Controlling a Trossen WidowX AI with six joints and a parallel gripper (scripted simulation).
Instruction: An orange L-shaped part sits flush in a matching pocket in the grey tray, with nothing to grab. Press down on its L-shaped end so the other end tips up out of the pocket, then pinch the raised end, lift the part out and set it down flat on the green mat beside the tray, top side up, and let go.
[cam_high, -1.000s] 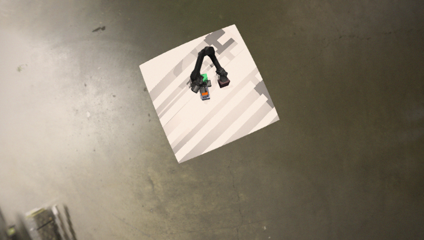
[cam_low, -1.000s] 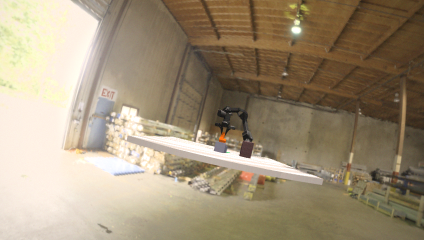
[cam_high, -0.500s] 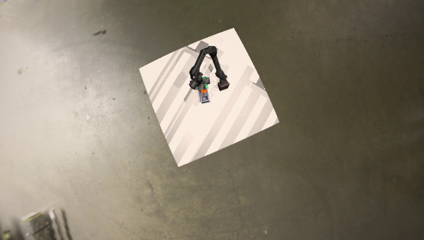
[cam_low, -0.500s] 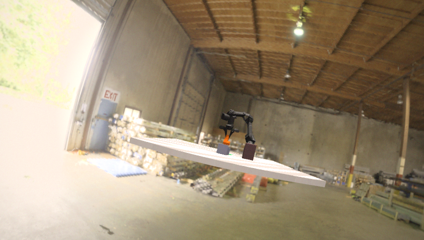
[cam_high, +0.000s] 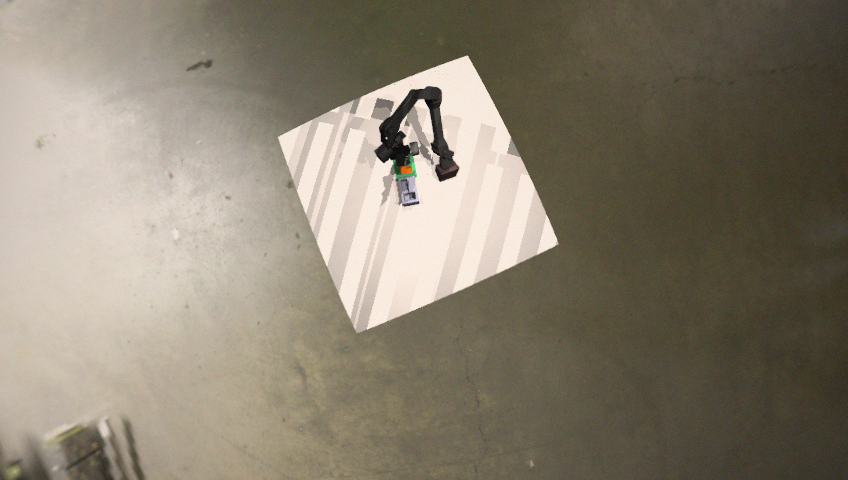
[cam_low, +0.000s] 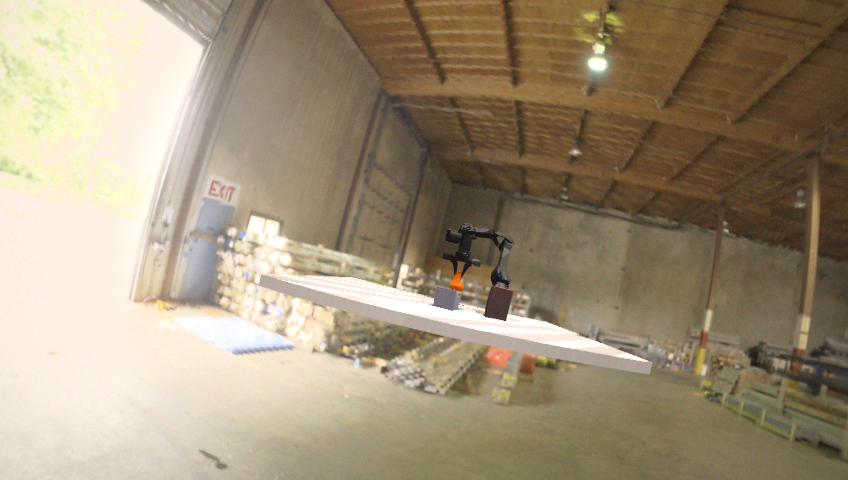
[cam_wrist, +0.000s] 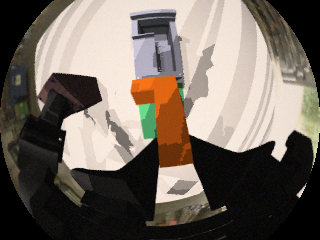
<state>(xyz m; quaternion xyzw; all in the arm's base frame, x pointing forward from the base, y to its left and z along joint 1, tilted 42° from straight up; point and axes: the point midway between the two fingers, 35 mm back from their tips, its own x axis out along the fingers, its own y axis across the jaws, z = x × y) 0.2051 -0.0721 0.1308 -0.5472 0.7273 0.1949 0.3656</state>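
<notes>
Now: gripper tip 10 mm past the green mat and 170 mm above it. The rest, counted from my gripper tip: orange L-shaped part 40 mm to the left, 30 mm below.
</notes>
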